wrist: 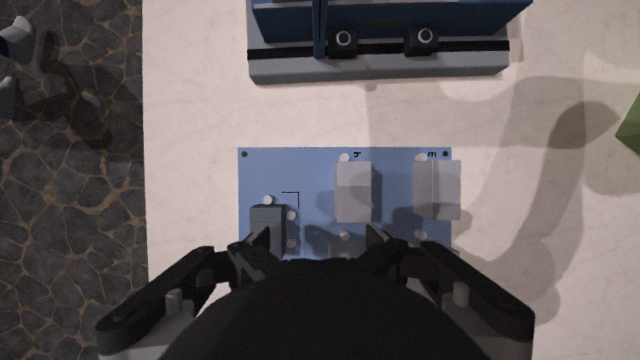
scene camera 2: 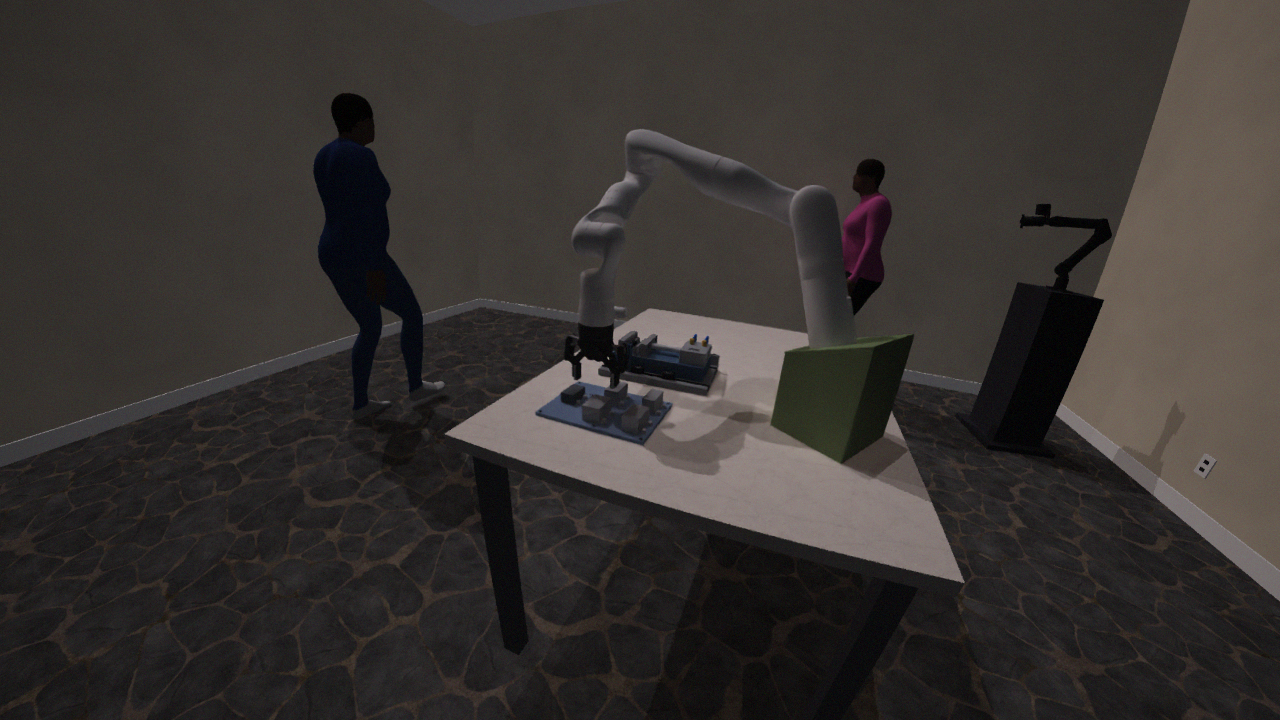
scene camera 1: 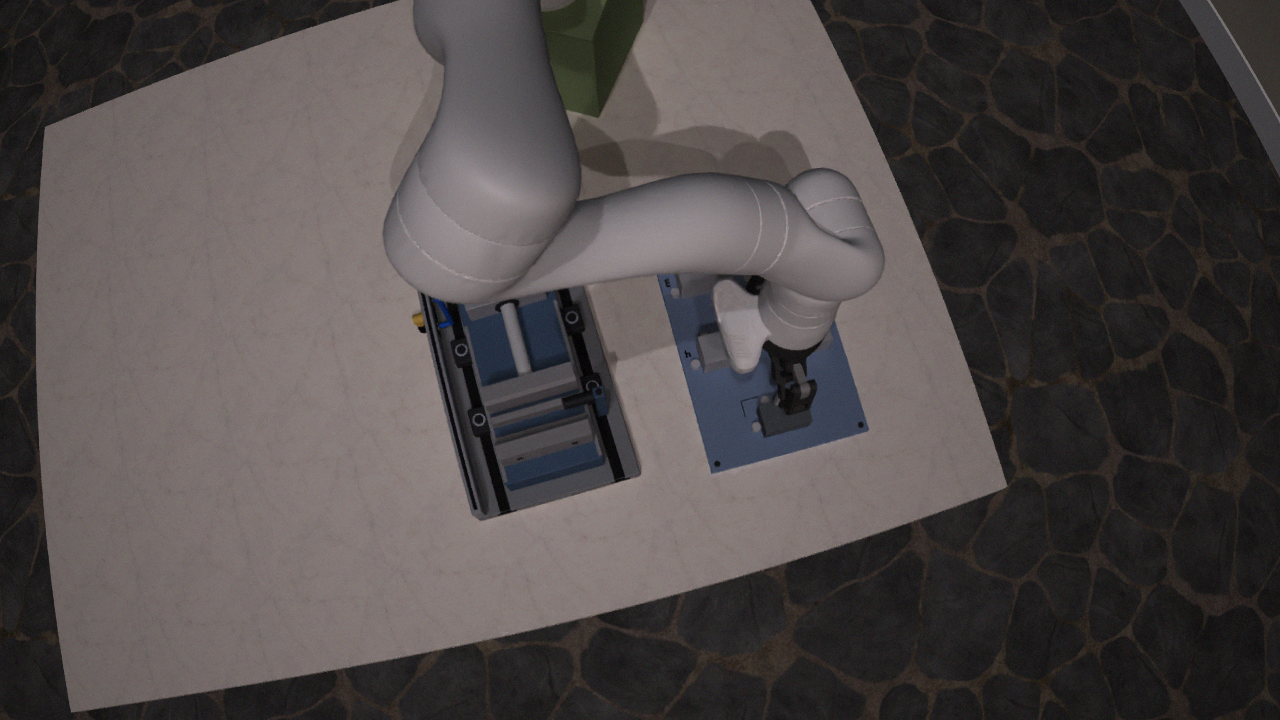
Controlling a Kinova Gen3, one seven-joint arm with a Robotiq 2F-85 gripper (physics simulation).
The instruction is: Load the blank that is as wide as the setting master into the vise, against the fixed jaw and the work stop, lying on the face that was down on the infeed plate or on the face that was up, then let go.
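Places are measured from the arm's base along level axes (x back, y left, z down), in metres.
Pixels of known places: gripper, between the fingertips: [wrist: 318, 236] [scene camera 2: 595, 383] [scene camera 1: 770, 361]; arm's base, origin of its link: [scene camera 2: 831, 344].
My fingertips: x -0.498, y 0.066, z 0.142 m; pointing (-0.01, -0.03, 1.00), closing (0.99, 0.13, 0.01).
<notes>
For each thing: its top centre in the pictures, then the offset to it from my fingertips.
- dark grey block, centre of its top: [scene camera 1: 785, 413] [wrist: 265, 233] [scene camera 2: 573, 389] dz +0.026, dx -0.055, dy -0.002 m
- blue infeed plate, centre of its top: [scene camera 1: 762, 347] [wrist: 346, 227] [scene camera 2: 606, 407] dz +0.051, dx +0.032, dy +0.011 m
- vise, centre of its top: [scene camera 1: 513, 349] [scene camera 2: 663, 339] dz -0.040, dx +0.105, dy -0.255 m
- work stop, centre of its top: [scene camera 1: 577, 398] dz -0.037, dx +0.031, dy -0.210 m
The dark grey block [scene camera 1: 774, 420] [scene camera 2: 572, 394] [wrist: 266, 225], which looks like the setting master, lies on the blue infeed plate [scene camera 1: 729, 447] [scene camera 2: 554, 411] [wrist: 310, 165]. Several light grey blanks lie on the plate, among them one blank [scene camera 1: 713, 351] [scene camera 2: 615, 391] [wrist: 353, 192] by a mark and another [scene camera 2: 653, 400] [wrist: 436, 190] at the corner. Another blank [wrist: 345, 249] is mostly hidden behind the gripper in the wrist view. My gripper [scene camera 1: 795, 400] [scene camera 2: 596, 379] [wrist: 318, 236] is open and empty, above the plate. The vise [scene camera 1: 563, 497] [scene camera 2: 666, 382] [wrist: 380, 72] stands beside it; no blank shows between its jaws [scene camera 1: 530, 385] [scene camera 1: 547, 441].
The work stop [scene camera 1: 586, 398] has a dark arm at the vise's side. Blue and yellow parts [scene camera 1: 418, 319] [scene camera 2: 699, 340] stand at the vise's far end. A green block [scene camera 1: 572, 71] [scene camera 2: 827, 394] [wrist: 631, 125] stands near the arm's base. Two people stand beyond the table.
</notes>
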